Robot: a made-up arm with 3 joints.
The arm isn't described. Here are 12 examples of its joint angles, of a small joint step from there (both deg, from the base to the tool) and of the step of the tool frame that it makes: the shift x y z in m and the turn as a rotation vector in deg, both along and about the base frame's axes.
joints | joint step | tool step
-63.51 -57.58 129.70 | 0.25 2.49 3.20 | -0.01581 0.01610 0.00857 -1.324 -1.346 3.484
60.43 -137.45 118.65 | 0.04 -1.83 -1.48 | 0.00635 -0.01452 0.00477 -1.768 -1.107 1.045
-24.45 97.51 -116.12 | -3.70 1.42 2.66 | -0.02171 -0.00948 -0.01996 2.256 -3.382 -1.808
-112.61 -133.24 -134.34 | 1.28 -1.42 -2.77 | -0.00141 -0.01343 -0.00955 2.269 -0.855 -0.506
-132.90 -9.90 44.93 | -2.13 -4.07 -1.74 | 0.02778 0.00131 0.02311 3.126 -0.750 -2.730
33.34 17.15 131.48 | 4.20 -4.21 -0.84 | -0.00327 0.02114 -0.03431 -3.095 4.913 2.719
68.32 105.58 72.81 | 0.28 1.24 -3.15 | -0.00605 -0.00874 -0.00072 3.270 -0.644 -0.086
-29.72 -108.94 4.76 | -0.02 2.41 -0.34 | -0.00034 0.02089 0.00076 2.251 -0.138 0.914
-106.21 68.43 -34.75 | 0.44 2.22 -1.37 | -0.00193 -0.02104 0.00489 -1.773 1.113 1.777
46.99 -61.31 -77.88 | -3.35 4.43 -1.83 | 0.03548 0.01898 0.00977 1.835 -2.232 -4.271
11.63 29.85 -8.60 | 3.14 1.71 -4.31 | 0.02387 -0.01600 0.01395 2.315 6.826 1.856
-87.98 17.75 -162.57 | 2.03 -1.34 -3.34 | 0.01350 0.00856 0.01297 -0.738 5.238 -1.353
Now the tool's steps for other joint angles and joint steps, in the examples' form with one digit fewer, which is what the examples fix.
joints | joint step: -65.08 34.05 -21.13 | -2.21 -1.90 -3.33
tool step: 0.0033 0.0121 -0.0179 -2.41 0.66 -1.14
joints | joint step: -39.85 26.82 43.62 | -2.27 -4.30 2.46
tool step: 0.0141 0.0243 -0.0298 -2.75 -4.54 -3.57
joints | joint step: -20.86 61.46 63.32 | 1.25 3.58 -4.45
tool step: 0.0015 -0.0307 0.0081 2.07 3.31 4.96
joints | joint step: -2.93 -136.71 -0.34 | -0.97 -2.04 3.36
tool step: 0.0085 -0.0188 0.0095 -2.22 1.53 2.11
